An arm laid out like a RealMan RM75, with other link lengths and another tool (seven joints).
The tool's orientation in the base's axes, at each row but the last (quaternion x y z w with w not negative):
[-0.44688 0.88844 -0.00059 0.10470]
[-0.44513 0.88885 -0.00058 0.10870]
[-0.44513 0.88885 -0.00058 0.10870]
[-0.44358 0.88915 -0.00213 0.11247]
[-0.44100 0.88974 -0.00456 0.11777]
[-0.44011 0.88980 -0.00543 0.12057]
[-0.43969 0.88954 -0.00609 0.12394]
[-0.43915 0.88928 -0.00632 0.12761]
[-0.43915 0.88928 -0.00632 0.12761]
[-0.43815 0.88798 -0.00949 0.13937]
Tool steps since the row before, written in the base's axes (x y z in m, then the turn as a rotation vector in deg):
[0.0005 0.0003 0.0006 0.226 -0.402 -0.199]
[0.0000 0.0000 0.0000 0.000 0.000 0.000]
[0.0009 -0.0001 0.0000 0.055 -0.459 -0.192]
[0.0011 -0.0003 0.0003 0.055 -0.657 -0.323]
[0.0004 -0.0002 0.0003 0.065 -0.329 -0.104]
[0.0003 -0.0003 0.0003 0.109 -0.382 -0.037]
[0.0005 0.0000 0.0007 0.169 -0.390 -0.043]
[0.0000 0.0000 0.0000 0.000 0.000 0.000]
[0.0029 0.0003 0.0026 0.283 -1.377 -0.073]
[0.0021 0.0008 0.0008 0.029 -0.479 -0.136]
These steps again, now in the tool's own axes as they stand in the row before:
[-0.0006 -0.0003 -0.0005 0.225 -0.402 0.200]
[0.0000 0.0000 0.0000 0.000 0.000 0.000]
[-0.0004 -0.0008 0.0002 0.368 -0.302 0.154]
[-0.0005 -0.0011 -0.0001 0.551 -0.408 0.263]
[-0.0001 -0.0005 -0.0002 0.242 -0.240 0.083]
[0.0000 -0.0005 -0.0003 0.244 -0.315 0.023]
[-0.0004 -0.0005 -0.0006 0.216 -0.366 0.042]
[0.0000 0.0000 0.0000 0.000 0.000 0.000]
[-0.0025 -0.0024 -0.0018 0.929 -1.057 -0.002]
[-0.0020 -0.0012 -0.0001 0.390 -0.299 0.088]

